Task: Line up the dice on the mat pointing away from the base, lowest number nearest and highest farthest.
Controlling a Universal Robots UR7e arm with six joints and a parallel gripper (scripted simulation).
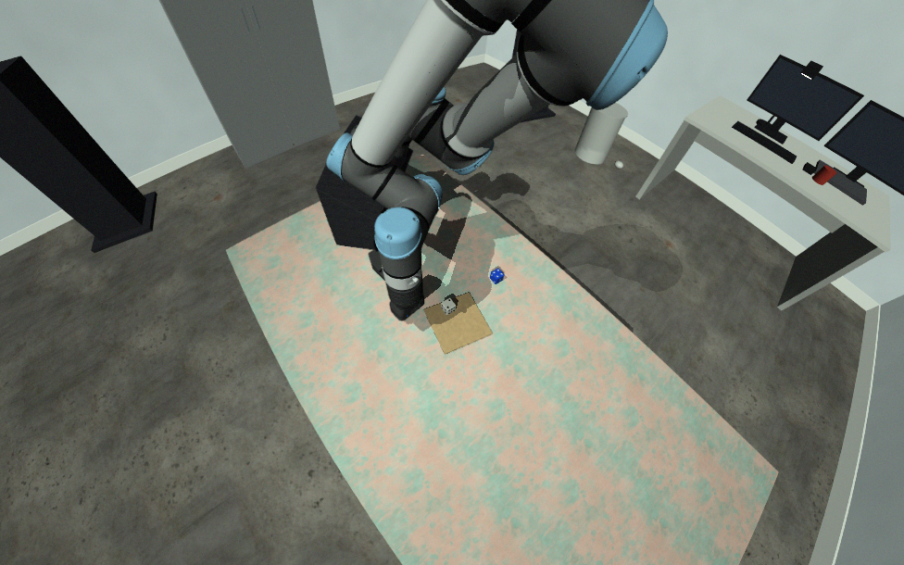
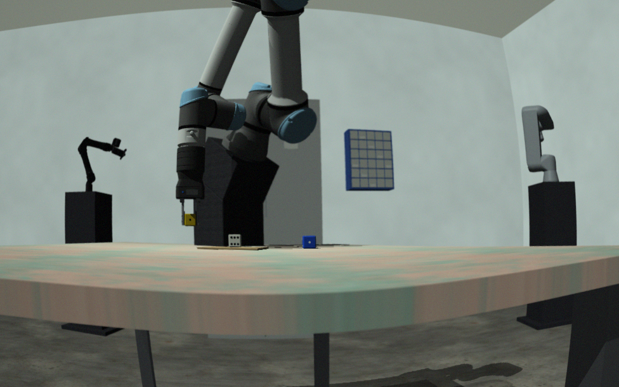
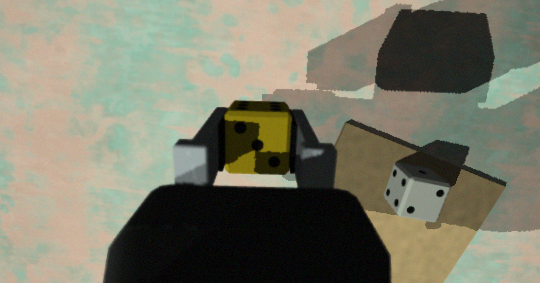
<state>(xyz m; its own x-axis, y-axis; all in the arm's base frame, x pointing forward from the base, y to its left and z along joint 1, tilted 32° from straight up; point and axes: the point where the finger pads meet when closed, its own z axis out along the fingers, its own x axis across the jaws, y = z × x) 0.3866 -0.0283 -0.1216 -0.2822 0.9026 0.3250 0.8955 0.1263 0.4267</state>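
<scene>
The tan mat is 60 mm ahead of my hand, 130 mm to the left of it and 70 mm below it. The rest, counted from my hand: yellow die (right at my hand); then white die (20 mm ahead, 120 mm to the left, 50 mm below); then blue die (10 mm behind, 300 mm to the left, 60 mm below).
</scene>
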